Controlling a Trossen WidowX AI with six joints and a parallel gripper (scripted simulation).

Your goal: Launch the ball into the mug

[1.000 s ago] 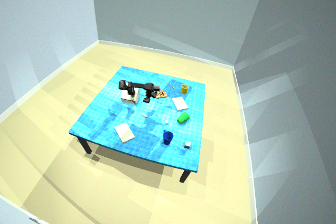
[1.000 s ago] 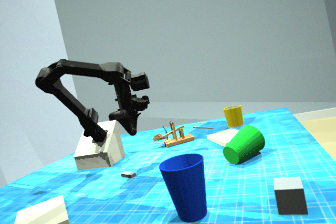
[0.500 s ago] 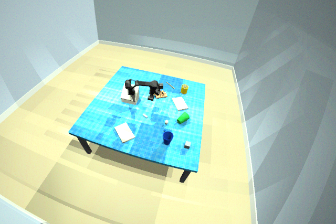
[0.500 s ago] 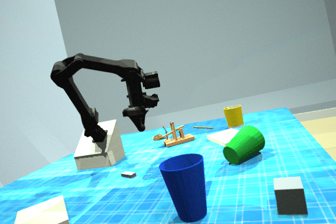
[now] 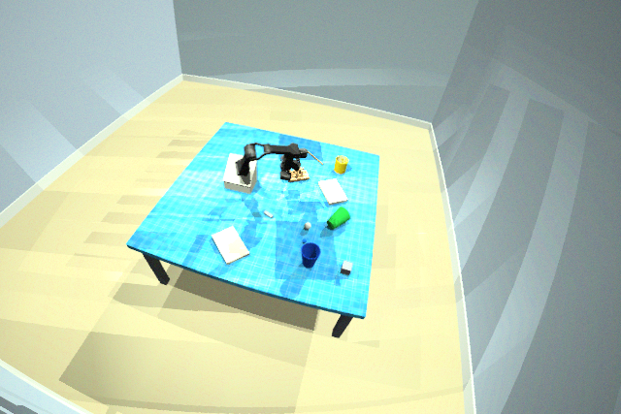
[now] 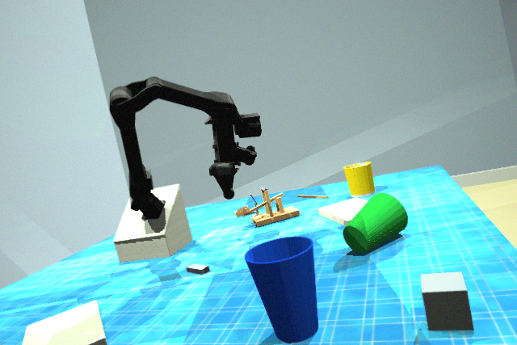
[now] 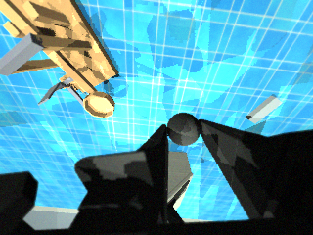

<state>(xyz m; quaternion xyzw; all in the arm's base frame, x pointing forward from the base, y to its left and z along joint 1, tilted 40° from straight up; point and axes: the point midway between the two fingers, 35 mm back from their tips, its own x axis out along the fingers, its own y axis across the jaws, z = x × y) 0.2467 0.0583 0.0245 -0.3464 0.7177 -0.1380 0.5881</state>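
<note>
My gripper tip is now 160 mm to the right of the wooden catapult, 80 mm above it and 10 mm short of it. Also, from my gripper tip: thin wooden stick: 420 mm to the left, 120 mm below, 100 mm ahead; then black ball: 10 mm above; then white ball: 230 mm ahead, 210 mm to the right, 110 mm below.
</note>
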